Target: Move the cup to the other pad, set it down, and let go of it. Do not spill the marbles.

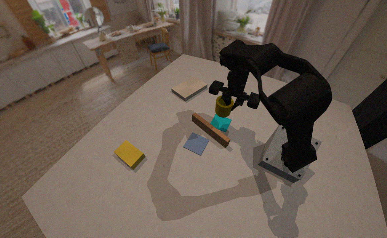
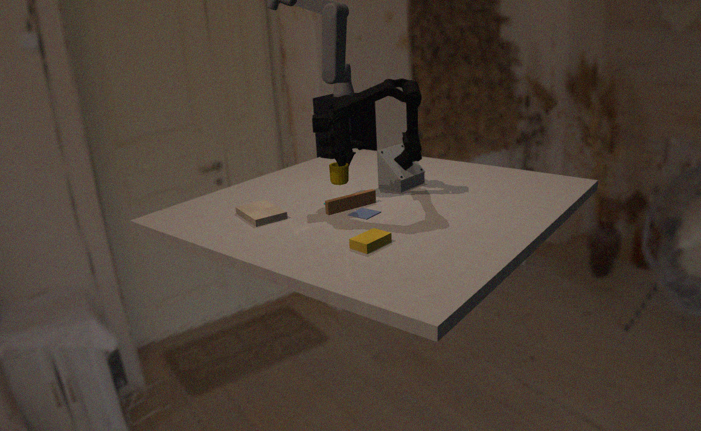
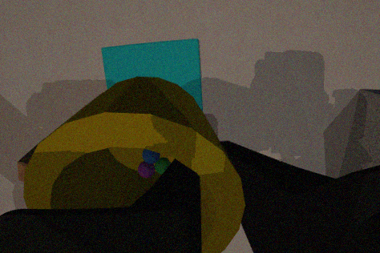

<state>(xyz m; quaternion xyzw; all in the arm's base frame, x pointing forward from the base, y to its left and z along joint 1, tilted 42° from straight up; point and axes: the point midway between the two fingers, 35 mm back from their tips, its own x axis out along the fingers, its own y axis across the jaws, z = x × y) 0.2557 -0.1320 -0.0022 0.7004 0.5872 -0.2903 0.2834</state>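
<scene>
The wooden bar lies 6 cm ahead of my gripper tip, 7 cm to the left of it and 10 cm below it. The rest, counted from my gripper tip: grey-blue pad (9 cm ahead, 14 cm to the left, 12 cm below); then yellow cup (2 cm ahead).
</scene>
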